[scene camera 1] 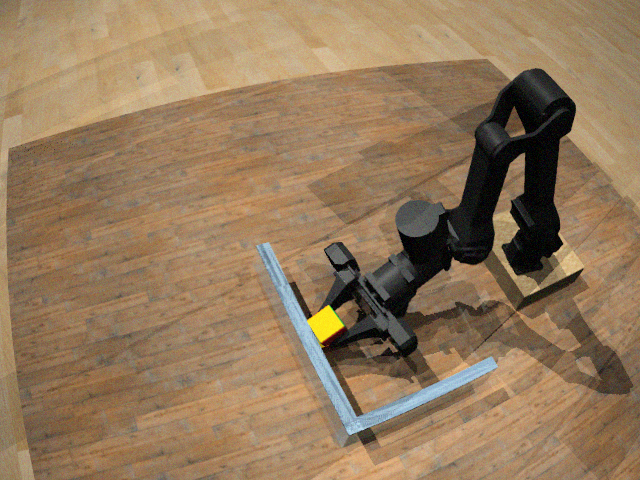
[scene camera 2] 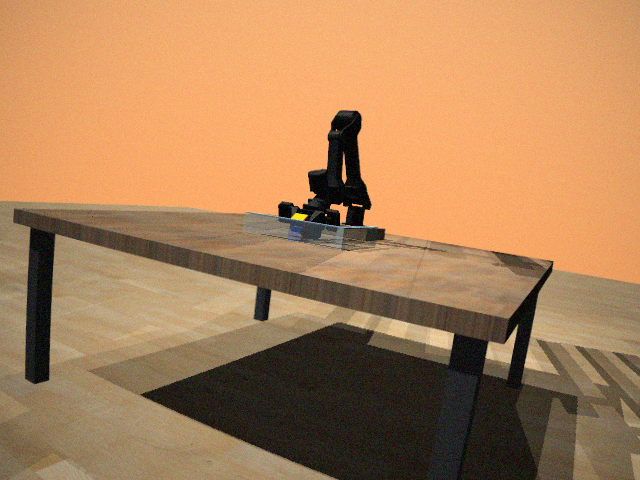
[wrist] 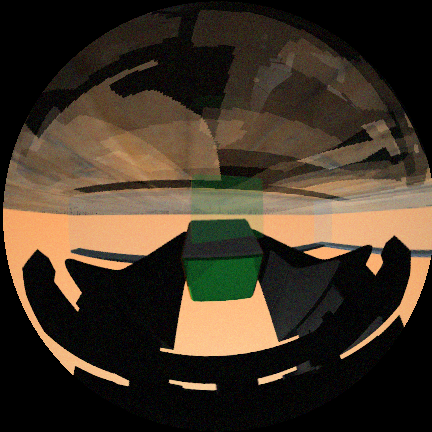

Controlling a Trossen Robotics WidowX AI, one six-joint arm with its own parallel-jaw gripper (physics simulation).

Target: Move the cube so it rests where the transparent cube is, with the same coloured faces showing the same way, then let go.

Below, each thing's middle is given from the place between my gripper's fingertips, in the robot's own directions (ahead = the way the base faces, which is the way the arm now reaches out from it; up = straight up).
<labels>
My gripper is now 20 mm above the transparent cube (wrist: 221,206). Also, from my hand: grey L-shaped rail (scene camera 1: 349,429) 80 mm behind, 10 mm to the right, 10 mm below.
</labels>
